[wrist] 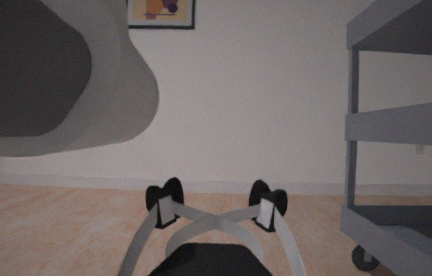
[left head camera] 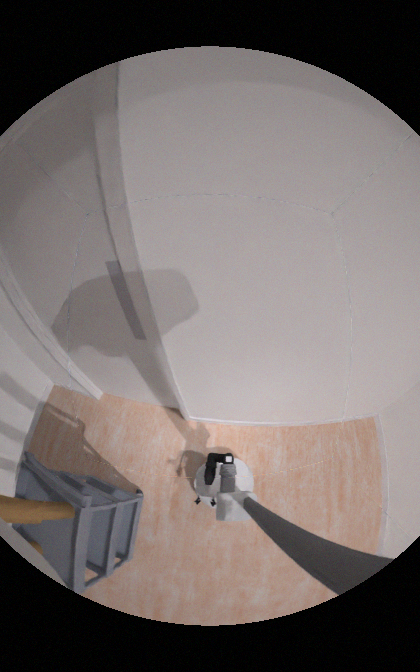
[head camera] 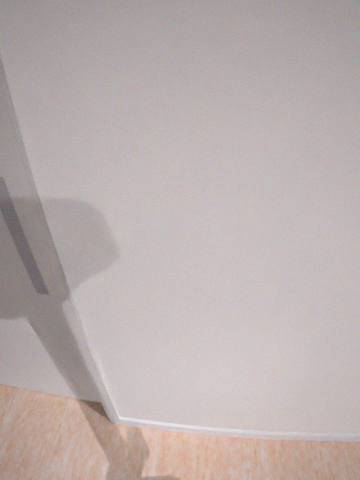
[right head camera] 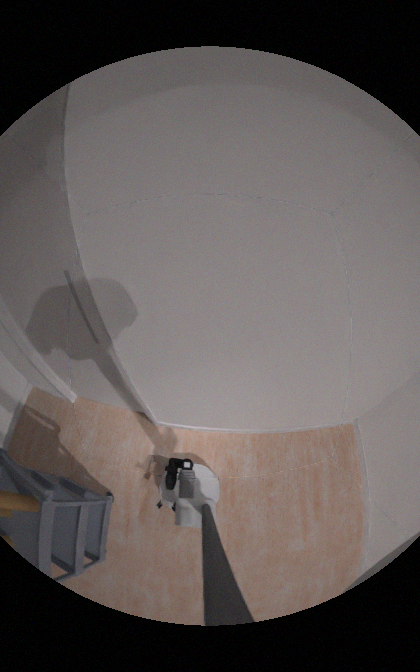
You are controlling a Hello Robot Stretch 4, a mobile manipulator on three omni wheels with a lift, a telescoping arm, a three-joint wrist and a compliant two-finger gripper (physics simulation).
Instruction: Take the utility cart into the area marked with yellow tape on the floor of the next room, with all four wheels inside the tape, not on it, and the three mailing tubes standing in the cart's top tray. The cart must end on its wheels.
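Frame: origin at the robot's base, x ahead, y left, z up, level; millimetres.
Seen in the pictures: gripper, fingertip midpoint: [wrist: 216, 195].
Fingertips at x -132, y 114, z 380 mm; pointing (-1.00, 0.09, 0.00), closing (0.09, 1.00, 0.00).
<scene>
A point is followed by its place in that frame.
The grey-blue utility cart [left head camera: 82, 545] [right head camera: 46, 530] [wrist: 385, 125] @(x -554, y 598, z 470 mm) stands upright at the lower left of both side head views and at the right edge of the wrist view, where one dark caster [wrist: 366, 257] @(x -724, y 685, z 27 mm) shows. A tan mailing tube [left head camera: 42, 509] [right head camera: 17, 501] rises from its top, cut off by the view edge. Part of another tube [left head camera: 36, 546] shows below it; a third cannot be made out. My gripper [left head camera: 205, 501] [right head camera: 167, 506] [wrist: 216, 195] @(x -132, y 114, z 380 mm) is open and empty, low above the floor, apart from the cart and to one side of it. No yellow tape shows.
A pale wall [head camera: 225, 225] @(x 506, y -86, z 1272 mm) stands ahead, with its edge [left head camera: 155, 345] and a shaded upright surface to the left. Another white edge [left head camera: 75, 372] stands farther left. A side wall [left head camera: 405, 475] is at the right. A framed picture [wrist: 161, 11] @(x -2013, y -197, z 1368 mm) hangs on the wall in the wrist view.
</scene>
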